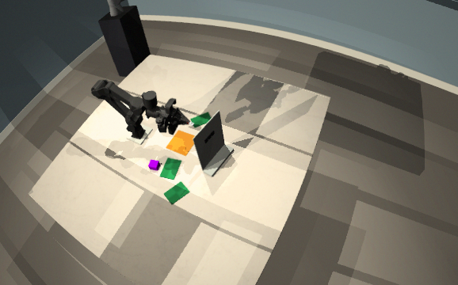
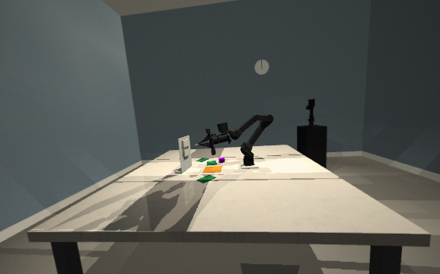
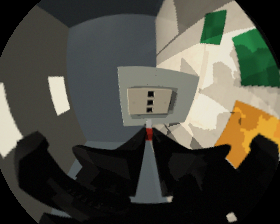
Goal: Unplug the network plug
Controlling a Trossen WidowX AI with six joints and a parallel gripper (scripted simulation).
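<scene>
The orange marked square lies 180 mm below my gripper tip, 90 mm behind it and 10 mm to the left of it. Also, from my gripper tip: red plug: 10 mm ahead; upright grey panel: 100 mm ahead, 80 mm below, 30 mm to the right.
</scene>
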